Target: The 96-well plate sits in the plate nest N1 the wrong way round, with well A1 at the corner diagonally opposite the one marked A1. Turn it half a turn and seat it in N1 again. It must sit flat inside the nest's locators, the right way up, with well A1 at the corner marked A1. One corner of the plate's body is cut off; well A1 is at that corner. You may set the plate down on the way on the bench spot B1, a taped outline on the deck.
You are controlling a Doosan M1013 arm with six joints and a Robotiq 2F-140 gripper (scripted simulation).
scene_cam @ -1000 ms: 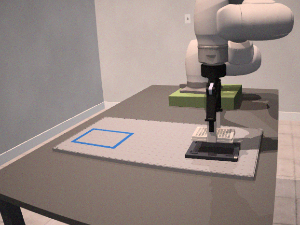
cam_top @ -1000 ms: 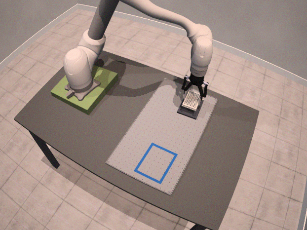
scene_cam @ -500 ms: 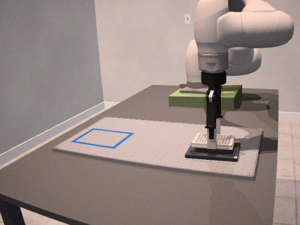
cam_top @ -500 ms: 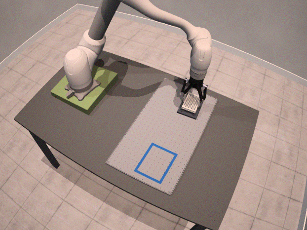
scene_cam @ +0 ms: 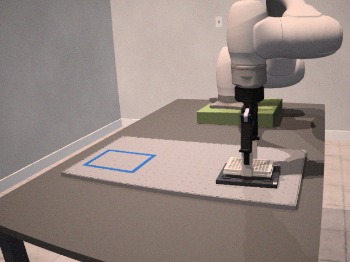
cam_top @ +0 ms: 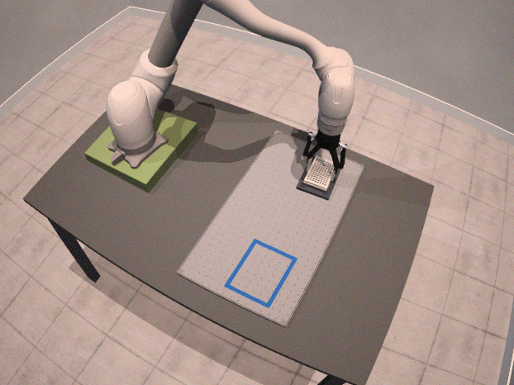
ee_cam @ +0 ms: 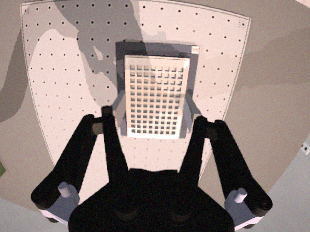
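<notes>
Right now the white 96-well plate is 20 mm below my hand. Also, from my hand: pale A1 mark: 30 mm ahead, 90 mm to the left, 40 mm below; dark plate nest N1: 50 mm below.
</notes>
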